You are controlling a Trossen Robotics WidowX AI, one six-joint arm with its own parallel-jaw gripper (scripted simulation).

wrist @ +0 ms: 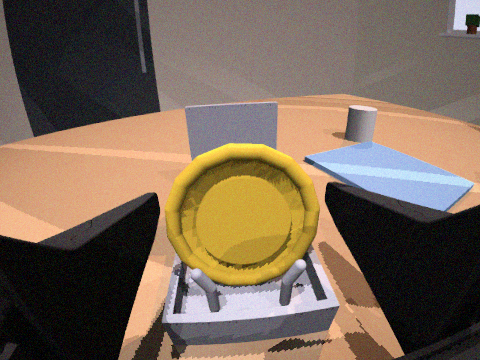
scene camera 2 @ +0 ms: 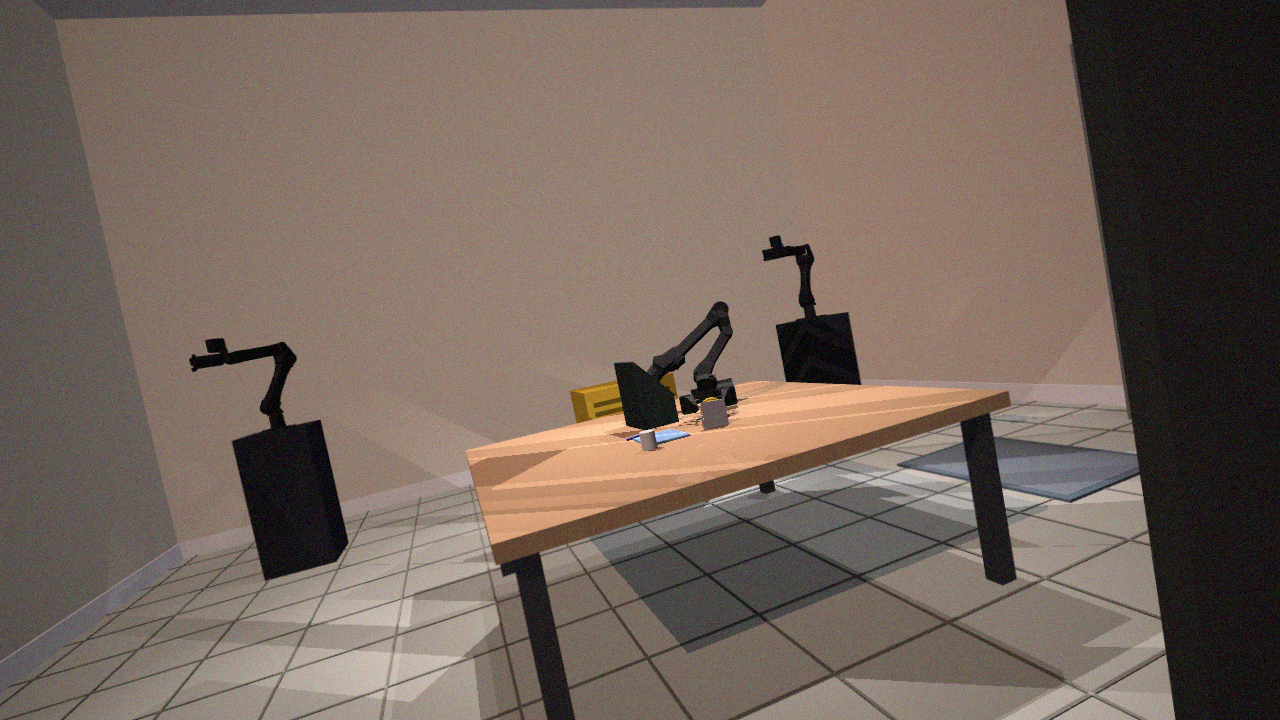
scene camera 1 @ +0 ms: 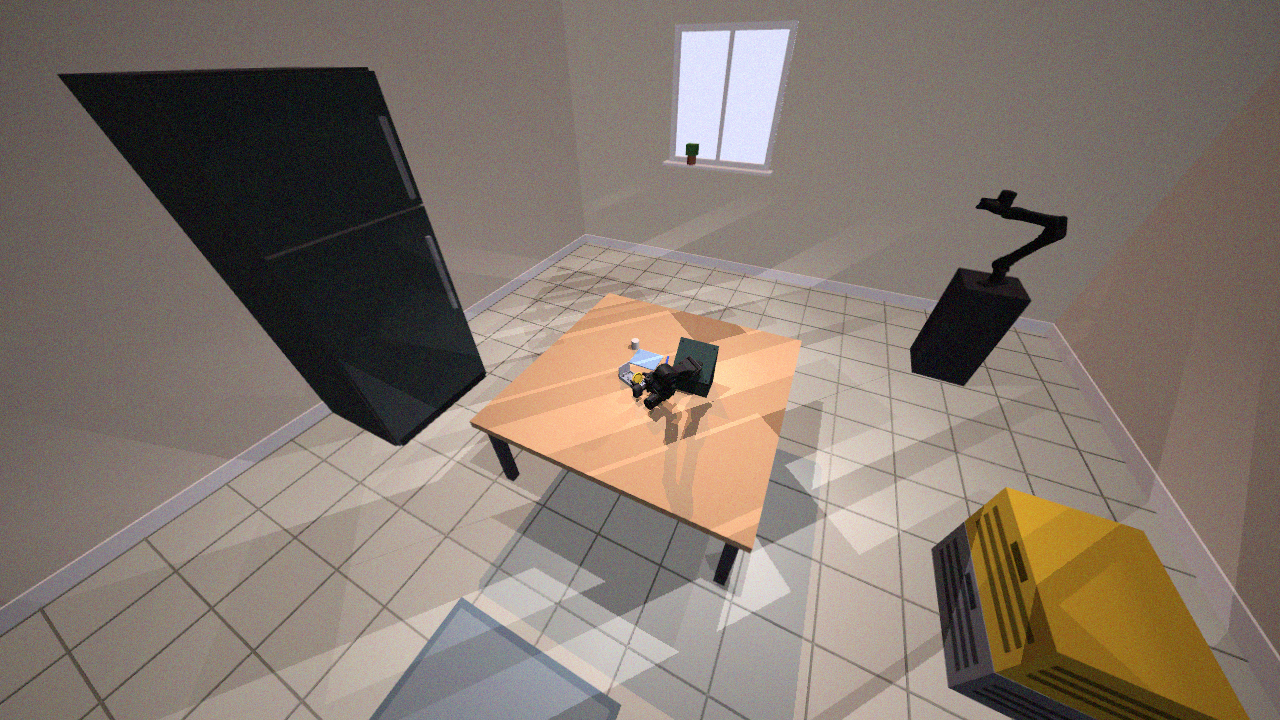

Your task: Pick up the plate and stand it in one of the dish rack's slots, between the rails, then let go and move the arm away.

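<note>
Through scene camera 2 there's the gripper (scene camera 2: 710,405), and it's open and holding nothing. The wrist view has the gripper (wrist: 243,197) as well, plus a yellow plate (wrist: 243,213) and a grey dish rack (wrist: 198,310).
</note>
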